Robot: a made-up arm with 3 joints. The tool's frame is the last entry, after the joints. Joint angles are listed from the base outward.
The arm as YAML. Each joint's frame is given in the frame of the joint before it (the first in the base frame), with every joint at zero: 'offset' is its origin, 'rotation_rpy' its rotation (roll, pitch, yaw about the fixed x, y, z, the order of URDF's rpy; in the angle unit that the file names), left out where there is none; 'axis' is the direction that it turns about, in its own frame. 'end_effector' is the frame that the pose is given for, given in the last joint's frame.
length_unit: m
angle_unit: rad
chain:
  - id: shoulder
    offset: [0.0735, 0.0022, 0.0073]
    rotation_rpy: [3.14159, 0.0, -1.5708]
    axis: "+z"
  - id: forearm
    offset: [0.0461, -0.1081, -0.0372]
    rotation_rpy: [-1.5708, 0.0, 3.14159]
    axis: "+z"
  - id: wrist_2
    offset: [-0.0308, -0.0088, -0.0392]
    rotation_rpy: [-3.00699, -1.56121, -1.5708]
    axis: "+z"
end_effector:
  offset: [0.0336, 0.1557, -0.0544]
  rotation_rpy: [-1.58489, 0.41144, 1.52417]
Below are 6 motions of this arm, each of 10 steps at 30 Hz.
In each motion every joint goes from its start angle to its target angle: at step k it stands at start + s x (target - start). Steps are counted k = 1, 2, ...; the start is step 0. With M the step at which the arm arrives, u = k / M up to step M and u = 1 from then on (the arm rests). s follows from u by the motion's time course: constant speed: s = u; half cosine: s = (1 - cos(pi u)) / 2; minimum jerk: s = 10 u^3 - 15 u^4 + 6 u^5.
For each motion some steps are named. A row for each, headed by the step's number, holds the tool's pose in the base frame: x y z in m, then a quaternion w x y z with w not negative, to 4 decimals.
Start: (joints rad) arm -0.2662 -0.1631 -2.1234
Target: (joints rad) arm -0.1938 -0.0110 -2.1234
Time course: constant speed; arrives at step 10
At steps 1, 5, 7, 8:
1: 0.2433 0.0813 0.0922 0.5793 0.6824 0.1581 0.4169
5: 0.2463 0.0734 0.0969 0.5637 0.7045 0.1401 0.4079
7: 0.2476 0.0693 0.0992 0.5556 0.7151 0.1308 0.4035
8: 0.2483 0.0672 0.1003 0.5515 0.7204 0.1261 0.4013

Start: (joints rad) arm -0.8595 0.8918 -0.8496
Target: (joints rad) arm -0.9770 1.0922 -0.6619
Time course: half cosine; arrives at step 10
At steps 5, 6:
5: 0.3084 0.0750 -0.0449 0.3949 0.8917 0.1518 -0.1609
6: 0.3045 0.0779 -0.0513 0.3934 0.8873 0.1622 -0.1778

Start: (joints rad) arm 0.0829 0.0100 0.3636
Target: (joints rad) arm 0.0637 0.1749 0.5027
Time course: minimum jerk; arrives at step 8
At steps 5, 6, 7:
5: 0.0865 -0.2379 0.0444 0.4451 0.2937 -0.5912 -0.6050
6: 0.0837 -0.2366 0.0393 0.4363 0.2928 -0.5844 -0.6184
7: 0.0823 -0.2359 0.0367 0.4318 0.2922 -0.5807 -0.6252

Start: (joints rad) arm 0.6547 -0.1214 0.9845
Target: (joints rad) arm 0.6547 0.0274 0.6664
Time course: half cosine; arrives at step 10
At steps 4, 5, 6, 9, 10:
4: -0.0748 -0.1440 0.0850 0.1658 -0.0994 -0.6757 -0.7114
5: -0.0732 -0.1522 0.0808 0.1782 -0.0753 -0.6735 -0.7134
6: -0.0712 -0.1602 0.0765 0.1900 -0.0510 -0.6711 -0.7148
9: -0.0655 -0.1761 0.0669 0.2131 0.0004 -0.6657 -0.7152
10: -0.0650 -0.1773 0.0661 0.2147 0.0044 -0.6652 -0.7151

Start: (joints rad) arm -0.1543 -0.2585 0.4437
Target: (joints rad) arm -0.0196 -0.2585 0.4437
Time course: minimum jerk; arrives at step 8
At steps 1, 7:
1: 0.1400 -0.2154 0.1173 0.5567 0.2758 -0.6614 -0.4202
7: 0.1111 -0.2222 0.1173 0.5281 0.2321 -0.6780 -0.4556

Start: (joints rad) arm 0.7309 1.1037 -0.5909
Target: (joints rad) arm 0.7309 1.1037 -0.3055
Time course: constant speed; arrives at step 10
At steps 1, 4, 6, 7, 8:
1: 0.1148 -0.2225 -0.0773 0.0791 0.6953 -0.5300 -0.4791
4: 0.1052 -0.2180 -0.0858 0.0699 0.6748 -0.5240 -0.5150
6: 0.0986 -0.2146 -0.0911 0.0636 0.6604 -0.5195 -0.5384
7: 0.0952 -0.2128 -0.0935 0.0605 0.6531 -0.5171 -0.5500
8: 0.0918 -0.2109 -0.0959 0.0574 0.6456 -0.5145 -0.5614

